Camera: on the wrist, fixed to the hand. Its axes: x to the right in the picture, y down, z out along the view.
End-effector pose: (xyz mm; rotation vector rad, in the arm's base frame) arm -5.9 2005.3 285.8 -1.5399 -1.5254 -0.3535
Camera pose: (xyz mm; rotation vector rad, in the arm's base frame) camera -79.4 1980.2 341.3 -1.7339 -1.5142 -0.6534
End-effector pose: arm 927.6 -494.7 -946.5 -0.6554 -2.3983 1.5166
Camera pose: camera 903.9 -506.8 -854.8 -0.7000 -2.6198 1.1250
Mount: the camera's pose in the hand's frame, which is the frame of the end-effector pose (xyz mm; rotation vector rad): 10.8 -92.6 -20.7 -0.3043 0.0401 -0.0280
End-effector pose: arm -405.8 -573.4 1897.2 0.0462 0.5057 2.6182
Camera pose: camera -376.9 -499.5 1844.0 -0.1109 0.1159 2.6428
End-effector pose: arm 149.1 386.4 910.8 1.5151 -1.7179 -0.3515
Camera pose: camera 229.3 359.9 866.2 1.3155 -1.5339 -0.5661
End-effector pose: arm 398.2 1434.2 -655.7 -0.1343 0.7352 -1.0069
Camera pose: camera 322.2 1379.3 -637.3 -0.3898 0.9228 -0.9214
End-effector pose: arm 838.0 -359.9 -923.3 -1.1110 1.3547 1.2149
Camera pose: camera 926.7 -388.8 -943.8 -1.3675 1.2048 1.4169
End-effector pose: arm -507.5 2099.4 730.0 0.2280 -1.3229 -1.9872
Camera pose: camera -548.2 2096.5 643.7 0.1412 -0.9802 -2.1637
